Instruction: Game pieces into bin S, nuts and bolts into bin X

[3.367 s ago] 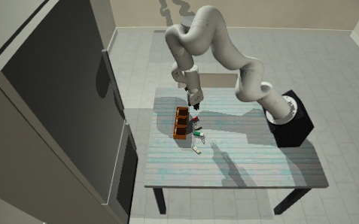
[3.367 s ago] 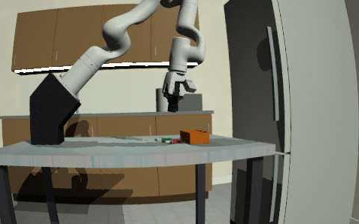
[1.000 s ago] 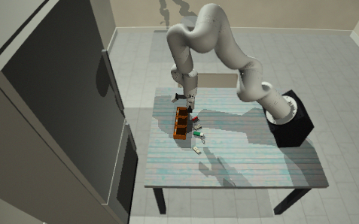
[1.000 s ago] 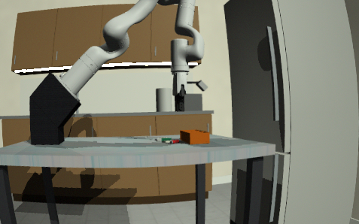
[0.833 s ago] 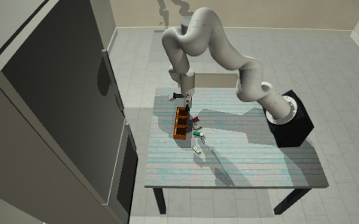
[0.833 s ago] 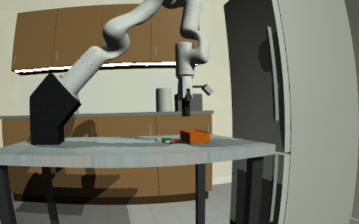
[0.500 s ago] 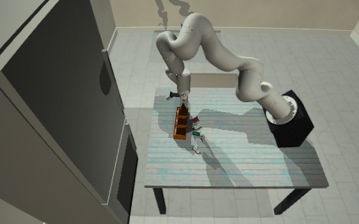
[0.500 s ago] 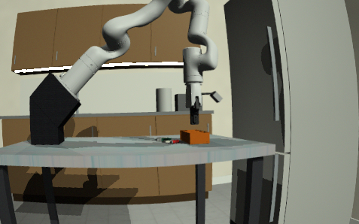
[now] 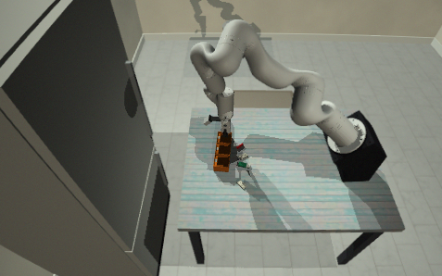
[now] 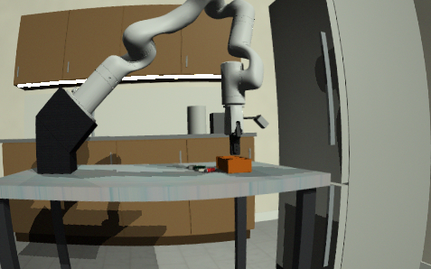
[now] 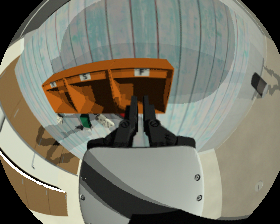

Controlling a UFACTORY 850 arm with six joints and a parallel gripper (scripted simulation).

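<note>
The orange bin lies 8 cm to the left of my hand, 6 cm below it and 1 cm ahead of it. From my hand the other things lie so: bolt: 21 cm to the left, 13 cm behind, 7 cm below; red piece: 9 cm behind, 7 cm below, 3 cm to the left; green piece: 17 cm to the left, 11 cm behind, 7 cm below.
</note>
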